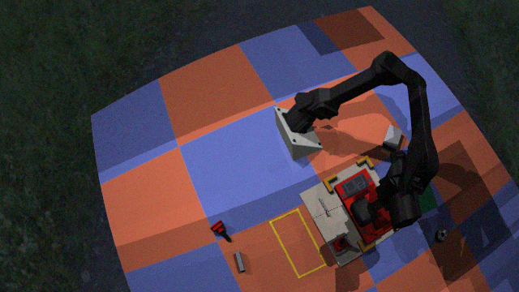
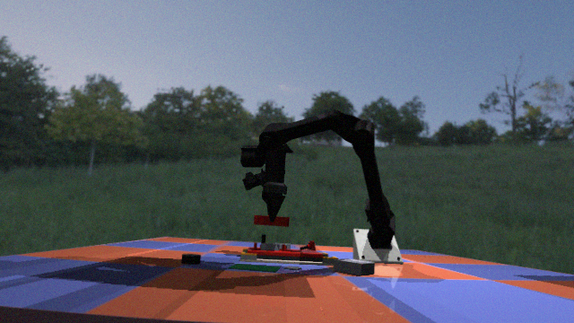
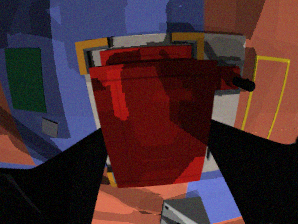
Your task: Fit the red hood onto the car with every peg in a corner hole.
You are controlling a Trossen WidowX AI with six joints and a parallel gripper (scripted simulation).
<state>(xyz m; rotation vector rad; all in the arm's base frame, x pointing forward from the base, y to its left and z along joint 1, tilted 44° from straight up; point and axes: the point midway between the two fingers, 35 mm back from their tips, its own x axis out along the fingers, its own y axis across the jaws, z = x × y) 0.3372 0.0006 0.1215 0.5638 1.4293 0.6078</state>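
My gripper tip is 80 mm above the grey engine block and 10 mm to the right of it. Also, from my gripper tip: green plate (190 mm to the left, 100 mm below, 30 mm ahead); grey jig (90 mm below, 40 mm behind, 20 mm to the right); red hood (10 mm above).
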